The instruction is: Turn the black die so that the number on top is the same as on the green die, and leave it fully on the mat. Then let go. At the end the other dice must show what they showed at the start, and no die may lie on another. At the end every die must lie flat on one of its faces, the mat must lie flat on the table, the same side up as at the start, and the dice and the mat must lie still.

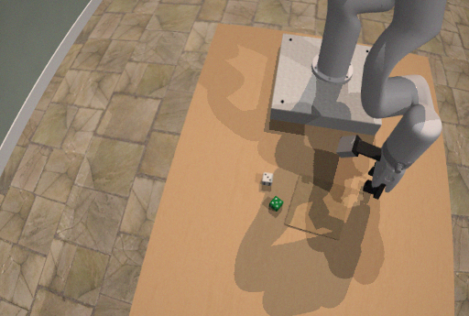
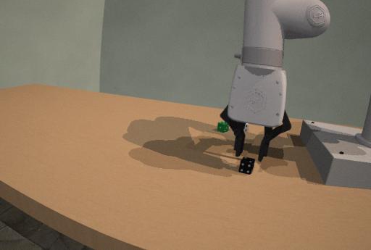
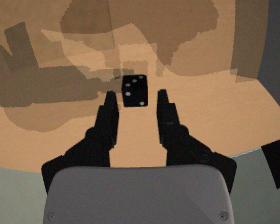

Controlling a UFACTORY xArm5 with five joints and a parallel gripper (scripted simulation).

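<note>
Right now my hand is 4 cm above the black die. The rest, counted from my hand: tan mat: 9 cm ahead, 11 cm to the right, 5 cm below; green die: 13 cm ahead, 21 cm to the right, 4 cm below; white die: 7 cm ahead, 26 cm to the right, 4 cm below.
</note>
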